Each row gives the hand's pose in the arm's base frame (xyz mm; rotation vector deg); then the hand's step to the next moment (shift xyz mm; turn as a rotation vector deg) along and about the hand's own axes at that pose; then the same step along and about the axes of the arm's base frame.
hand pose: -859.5 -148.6 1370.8 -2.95 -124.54 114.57
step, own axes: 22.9 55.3 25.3 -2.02 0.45 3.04
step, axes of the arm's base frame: -32.1 -16.4 -54.1 1.45 -3.26 -0.90
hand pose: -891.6 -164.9 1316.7 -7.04 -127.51 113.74
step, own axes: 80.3 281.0 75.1 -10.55 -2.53 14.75
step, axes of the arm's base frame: -103.9 -27.3 -282.0 7.97 -16.48 0.26
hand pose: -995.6 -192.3 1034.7 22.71 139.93 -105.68
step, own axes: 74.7 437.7 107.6 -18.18 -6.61 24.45
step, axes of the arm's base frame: 19.5 21.0 -456.0 13.31 -28.05 2.83
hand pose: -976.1 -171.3 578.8 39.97 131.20 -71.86
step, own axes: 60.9 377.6 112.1 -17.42 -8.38 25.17
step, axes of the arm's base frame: 199.3 91.8 -332.8 11.73 -29.32 3.16
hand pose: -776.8 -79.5 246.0 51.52 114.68 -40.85
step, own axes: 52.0 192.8 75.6 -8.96 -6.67 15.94
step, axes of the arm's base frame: 164.8 74.8 -113.3 5.48 -18.67 0.47
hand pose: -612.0 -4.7 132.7 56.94 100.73 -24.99
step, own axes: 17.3 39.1 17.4 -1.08 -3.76 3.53
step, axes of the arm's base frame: 39.0 18.4 -16.5 -0.71 -5.11 -1.07
